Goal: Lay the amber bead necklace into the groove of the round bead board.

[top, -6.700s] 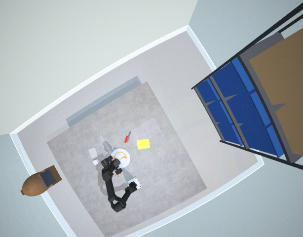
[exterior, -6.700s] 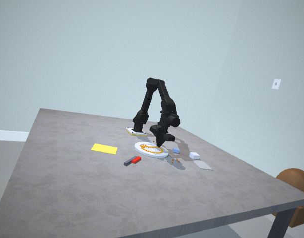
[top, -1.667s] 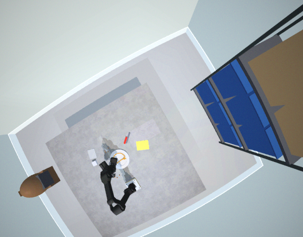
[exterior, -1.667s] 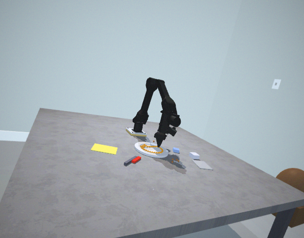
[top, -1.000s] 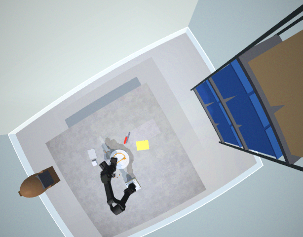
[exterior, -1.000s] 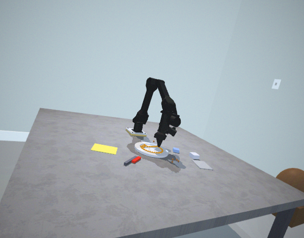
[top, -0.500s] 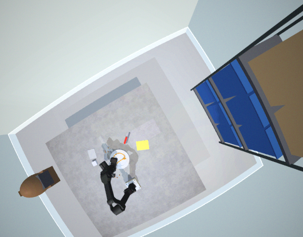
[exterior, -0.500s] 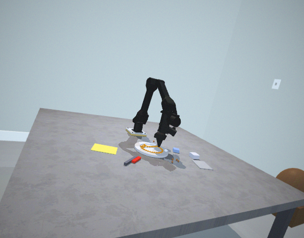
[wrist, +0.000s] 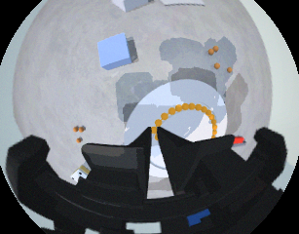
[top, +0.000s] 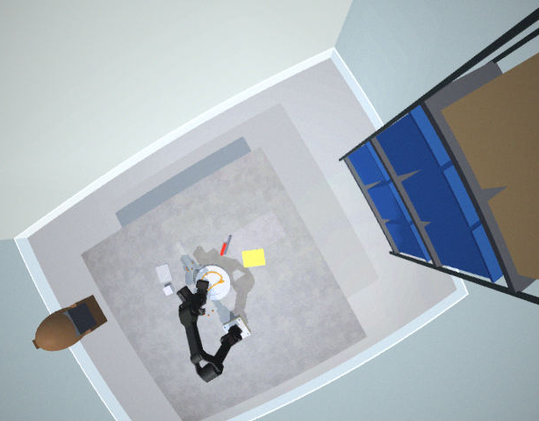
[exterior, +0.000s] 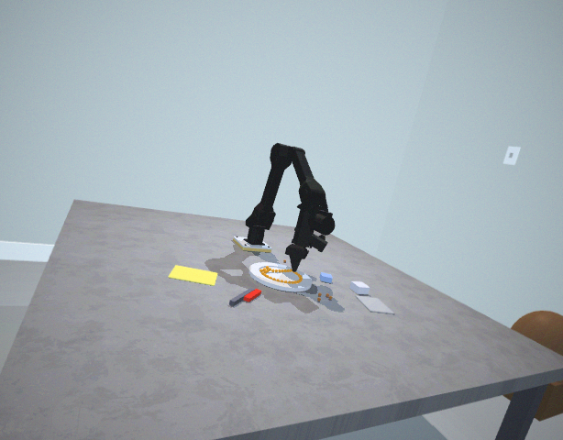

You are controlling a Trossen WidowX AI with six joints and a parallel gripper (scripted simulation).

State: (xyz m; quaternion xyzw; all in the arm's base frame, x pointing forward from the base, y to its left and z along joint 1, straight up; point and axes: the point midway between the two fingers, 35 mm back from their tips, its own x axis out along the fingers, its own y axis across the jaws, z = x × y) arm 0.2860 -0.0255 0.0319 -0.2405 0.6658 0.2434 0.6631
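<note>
The round white bead board is 1 cm ahead of my gripper tip, 6 cm to the right of it and 1 cm below it. The rest, counted from my gripper tip: white block 14 cm ahead, 17 cm to the left; blue block 5 cm ahead, 10 cm to the left, 1 cm below; grey sheet 23 cm ahead, 13 cm to the left, 1 cm below.
</note>
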